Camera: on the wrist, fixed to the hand. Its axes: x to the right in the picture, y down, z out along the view.
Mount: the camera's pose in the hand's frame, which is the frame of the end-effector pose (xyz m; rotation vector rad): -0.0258 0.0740 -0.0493 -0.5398 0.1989 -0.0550
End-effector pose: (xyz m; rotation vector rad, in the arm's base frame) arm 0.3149 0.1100 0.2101 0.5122 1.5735 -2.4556
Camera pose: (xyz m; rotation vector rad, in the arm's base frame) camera 0.3726 0.1224 0.1388 0.6298 2.2446 -1.9286
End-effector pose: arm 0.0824 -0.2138 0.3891 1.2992 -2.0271 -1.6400
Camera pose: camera 0.0937 -0.2292 0.4797 1.2549 -1.3155 -1.8227
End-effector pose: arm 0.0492 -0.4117 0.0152 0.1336 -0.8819 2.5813
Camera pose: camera 0.0446 -0.4439 -0.0715 -0.2447 -1.4272 2.1677
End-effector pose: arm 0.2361 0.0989 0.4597 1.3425 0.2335 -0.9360
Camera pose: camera 0.2883 0.1499 0.5166 0.9276 0.6317 -0.7142
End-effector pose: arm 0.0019 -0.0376 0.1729 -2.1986 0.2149 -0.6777
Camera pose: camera -0.0412 -0.1094 0.1334 -2.6525 0.4883 -0.9562
